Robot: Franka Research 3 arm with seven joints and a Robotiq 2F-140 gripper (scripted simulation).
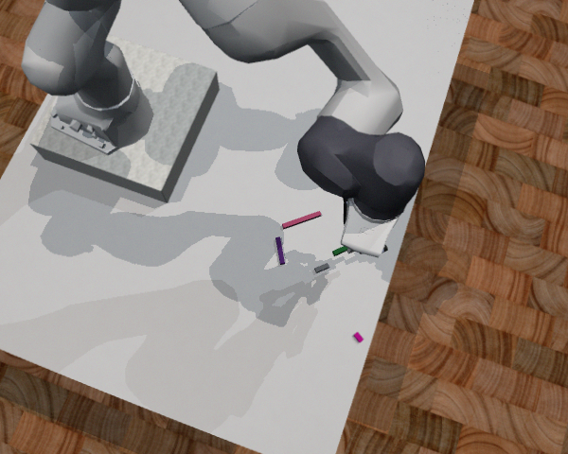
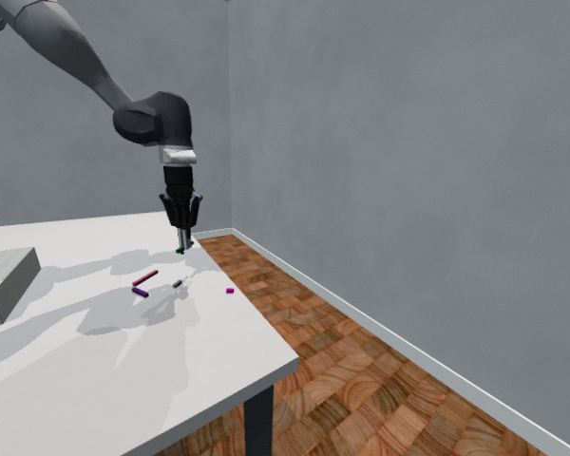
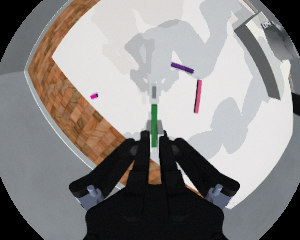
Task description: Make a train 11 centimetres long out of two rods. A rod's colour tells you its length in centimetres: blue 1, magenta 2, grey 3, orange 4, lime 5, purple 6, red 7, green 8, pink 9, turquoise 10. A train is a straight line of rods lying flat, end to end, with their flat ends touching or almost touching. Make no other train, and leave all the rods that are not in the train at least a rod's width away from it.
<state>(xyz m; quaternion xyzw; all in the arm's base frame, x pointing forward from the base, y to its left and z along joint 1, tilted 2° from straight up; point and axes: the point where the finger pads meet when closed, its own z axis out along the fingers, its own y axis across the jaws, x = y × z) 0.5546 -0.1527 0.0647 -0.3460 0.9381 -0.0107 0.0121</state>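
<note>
Now: hand 4 cm past the grey rod, 4 cm to the left of it and 13 cm above it. Also, from my hand: green rod 3 cm below; then pink rod 11 cm behind, 6 cm to the left, 13 cm below; then purple rod 14 cm behind, 2 cm to the right, 13 cm below.
</note>
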